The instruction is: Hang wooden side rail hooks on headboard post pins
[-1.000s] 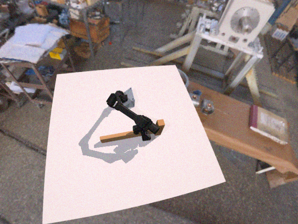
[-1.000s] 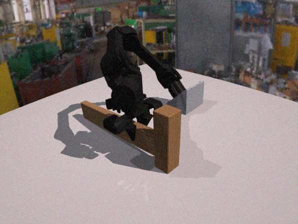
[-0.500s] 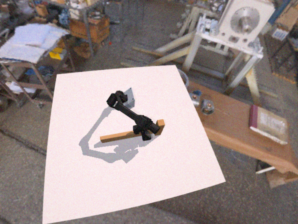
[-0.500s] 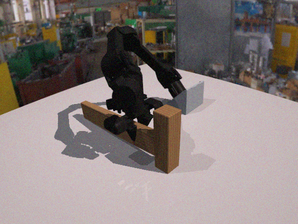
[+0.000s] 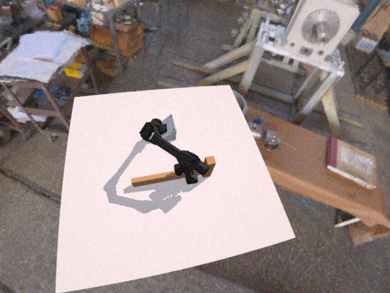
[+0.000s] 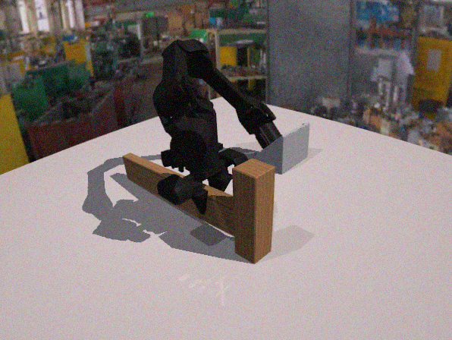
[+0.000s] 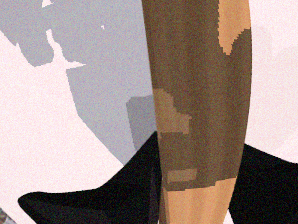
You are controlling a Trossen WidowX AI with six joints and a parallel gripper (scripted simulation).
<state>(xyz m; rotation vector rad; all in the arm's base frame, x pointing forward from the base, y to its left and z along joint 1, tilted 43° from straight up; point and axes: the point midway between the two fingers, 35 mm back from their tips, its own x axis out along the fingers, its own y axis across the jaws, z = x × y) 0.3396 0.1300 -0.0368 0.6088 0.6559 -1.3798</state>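
Right now the wooden headboard post is 120 mm to the left of my gripper tip, 40 mm above it and 10 mm behind it.
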